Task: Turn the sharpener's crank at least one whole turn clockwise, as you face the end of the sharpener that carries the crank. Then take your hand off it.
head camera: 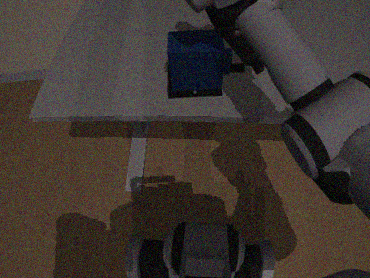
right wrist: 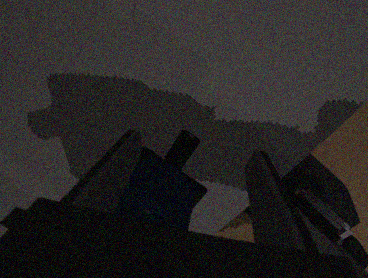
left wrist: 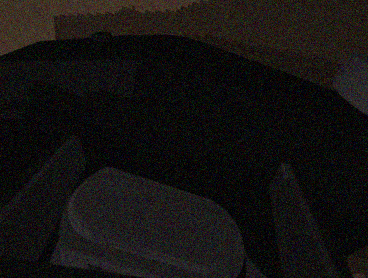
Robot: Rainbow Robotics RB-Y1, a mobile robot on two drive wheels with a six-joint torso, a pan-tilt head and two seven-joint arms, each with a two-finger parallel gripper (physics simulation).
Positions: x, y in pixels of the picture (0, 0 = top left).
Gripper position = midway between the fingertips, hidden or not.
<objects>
right gripper: head camera 248, 57; right wrist 194, 149; not seen in the left wrist view (out of frame)
same spot on blue pencil sharpener: (right wrist: 158, 193) = (head camera: 231, 51)
</objects>
